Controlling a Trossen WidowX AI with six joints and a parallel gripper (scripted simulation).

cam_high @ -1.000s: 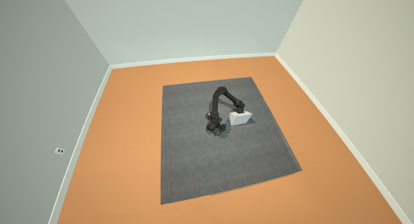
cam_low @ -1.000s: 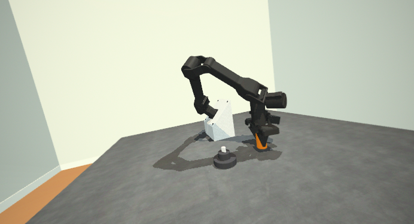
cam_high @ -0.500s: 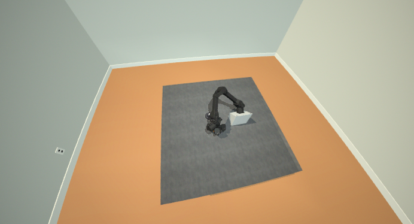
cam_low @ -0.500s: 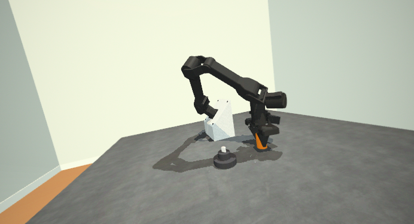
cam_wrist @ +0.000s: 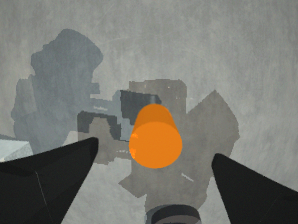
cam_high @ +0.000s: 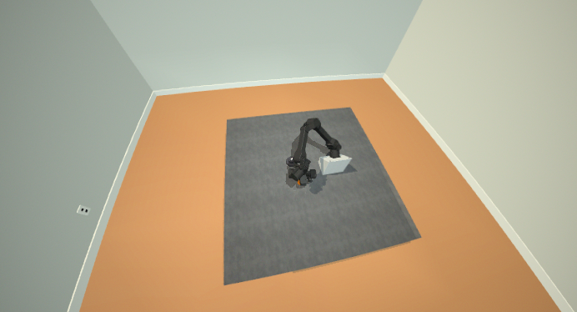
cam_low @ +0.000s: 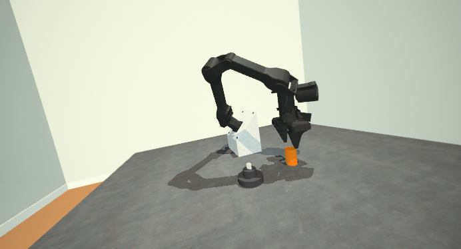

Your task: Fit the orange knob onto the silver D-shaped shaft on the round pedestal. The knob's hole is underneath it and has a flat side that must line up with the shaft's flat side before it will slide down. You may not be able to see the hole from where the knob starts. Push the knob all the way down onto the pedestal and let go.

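My gripper tip is now 3 cm above the orange knob. From my gripper tip the other things lie so: round pedestal: 2 cm ahead, 19 cm to the right, 4 cm below.
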